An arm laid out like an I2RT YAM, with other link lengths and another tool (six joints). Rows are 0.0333 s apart.
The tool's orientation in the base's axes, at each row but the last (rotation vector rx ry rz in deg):
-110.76 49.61 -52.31
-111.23 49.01 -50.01
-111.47 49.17 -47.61
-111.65 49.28 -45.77
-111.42 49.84 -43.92
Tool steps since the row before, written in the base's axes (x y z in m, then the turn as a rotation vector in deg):
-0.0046 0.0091 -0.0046 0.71 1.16 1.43
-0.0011 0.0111 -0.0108 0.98 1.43 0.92
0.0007 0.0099 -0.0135 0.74 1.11 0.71
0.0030 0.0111 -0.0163 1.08 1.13 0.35
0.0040 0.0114 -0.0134 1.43 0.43 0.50
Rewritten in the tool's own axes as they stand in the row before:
-0.0110 0.0011 0.0014 -0.20 -1.91 0.44
-0.0123 0.0049 0.0081 -0.40 -1.65 0.98
-0.0107 0.0074 0.0106 -0.33 -1.27 0.75
-0.0106 0.0088 0.0144 -0.23 -1.06 1.18
-0.0093 0.0061 0.0142 0.56 -1.01 1.07

